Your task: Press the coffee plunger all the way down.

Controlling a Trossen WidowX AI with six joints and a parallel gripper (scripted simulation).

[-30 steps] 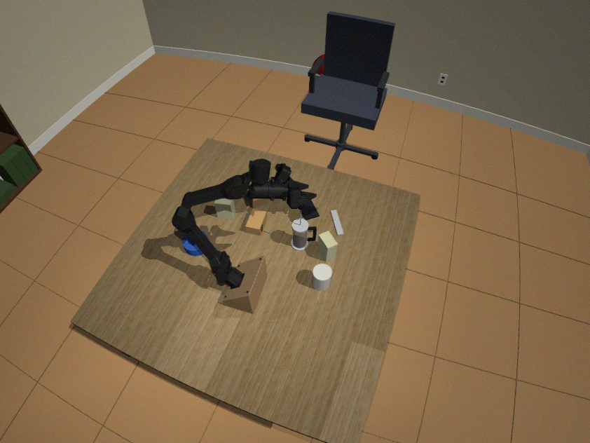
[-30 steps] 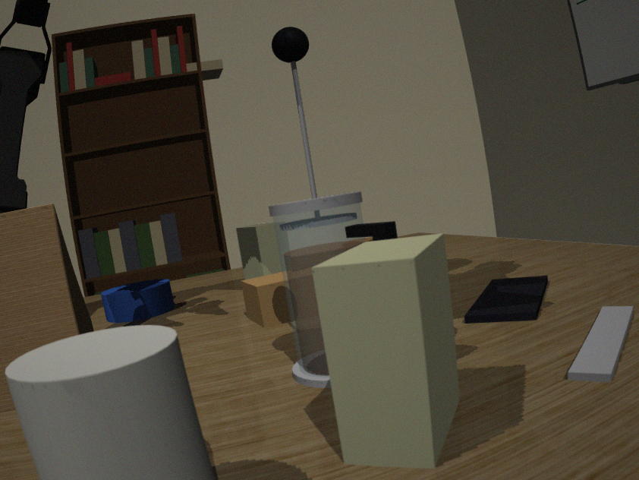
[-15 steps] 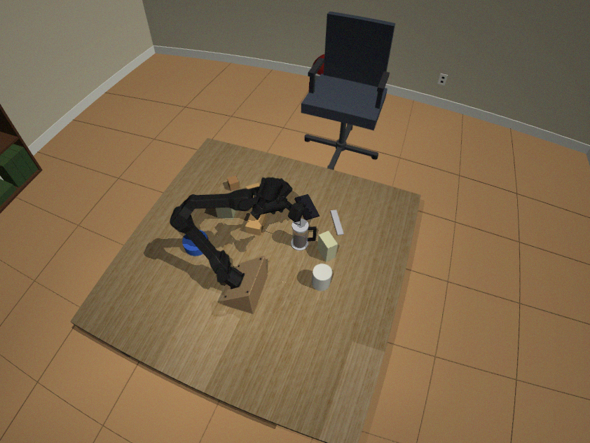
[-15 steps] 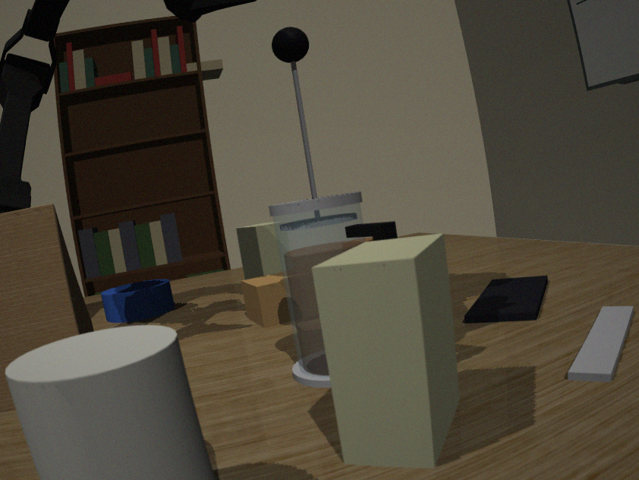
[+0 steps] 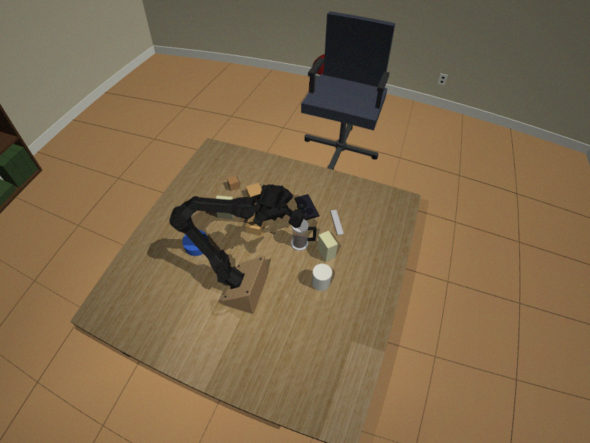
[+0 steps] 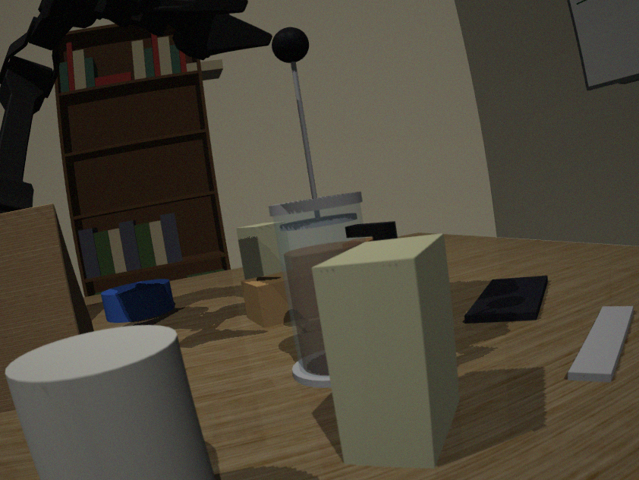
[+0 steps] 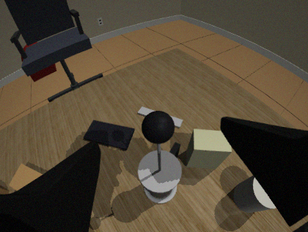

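The coffee press lies 20 mm ahead of my gripper tip, 30 mm to the right of it and 160 mm below it. Also, from my gripper tip: white cylinder: 160 mm behind, 150 mm to the right, 240 mm below; then black plate: 240 mm ahead, 10 mm to the left, 290 mm below; then grey bar: 190 mm ahead, 160 mm to the right, 290 mm below.
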